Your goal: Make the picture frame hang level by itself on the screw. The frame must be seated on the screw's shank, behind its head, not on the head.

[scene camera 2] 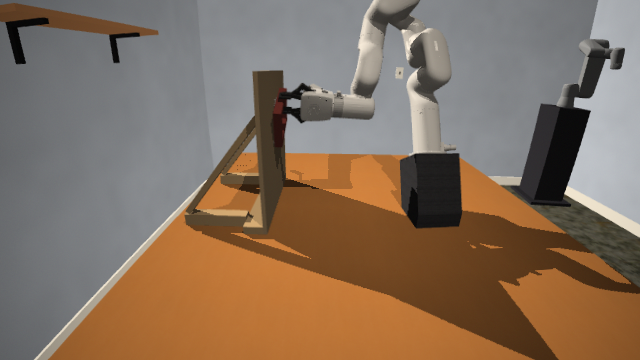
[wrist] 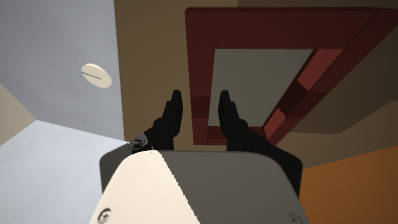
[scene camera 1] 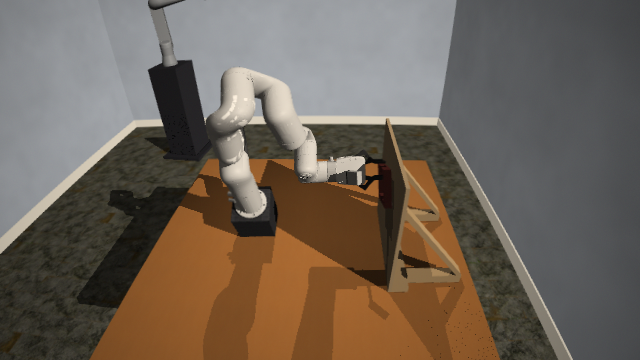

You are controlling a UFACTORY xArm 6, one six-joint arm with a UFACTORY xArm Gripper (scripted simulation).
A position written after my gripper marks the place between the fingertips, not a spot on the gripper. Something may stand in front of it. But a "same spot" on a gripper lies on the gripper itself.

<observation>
my gripper: scene camera 2 279,102; wrist; scene camera 1
same spot on my gripper: [wrist: 236,130] = [scene camera 1: 370,178]
</observation>
